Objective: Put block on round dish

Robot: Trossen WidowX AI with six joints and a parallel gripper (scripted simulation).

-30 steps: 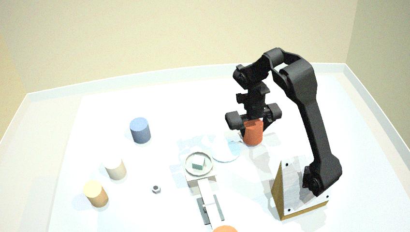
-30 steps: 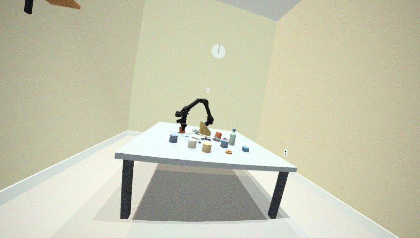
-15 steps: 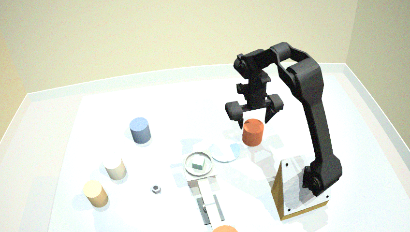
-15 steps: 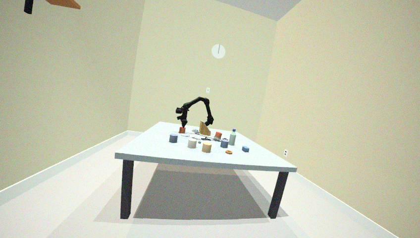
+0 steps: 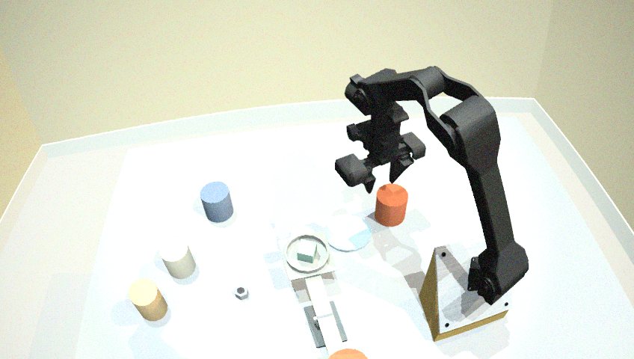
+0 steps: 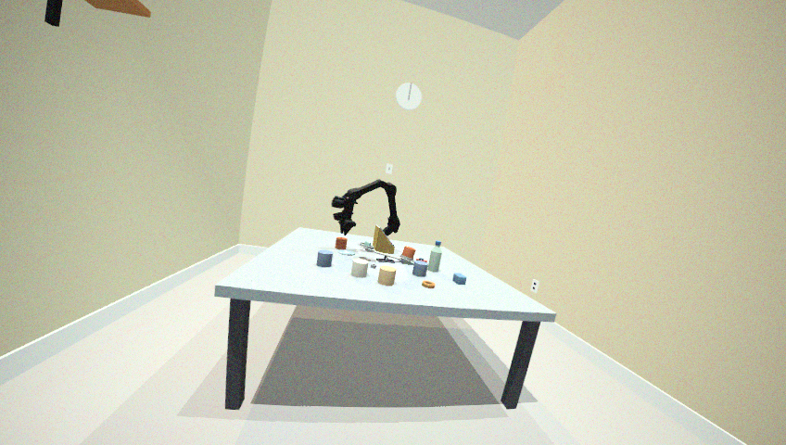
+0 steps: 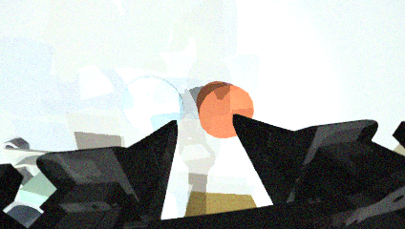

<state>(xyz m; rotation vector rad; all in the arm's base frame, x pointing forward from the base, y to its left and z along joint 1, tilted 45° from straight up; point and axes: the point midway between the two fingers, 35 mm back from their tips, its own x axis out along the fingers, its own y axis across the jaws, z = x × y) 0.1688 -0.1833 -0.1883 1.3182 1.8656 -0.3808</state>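
The small green block is 15 cm ahead of my gripper tip, 15 cm to the left of it and 1 cm below it. Also, from my gripper tip: small grey nut (29 cm ahead, 20 cm to the left, 9 cm below); then round dish (7 cm ahead, 4 cm to the left, 9 cm below); then small balance (13 cm ahead, 27 cm to the left, 6 cm below).
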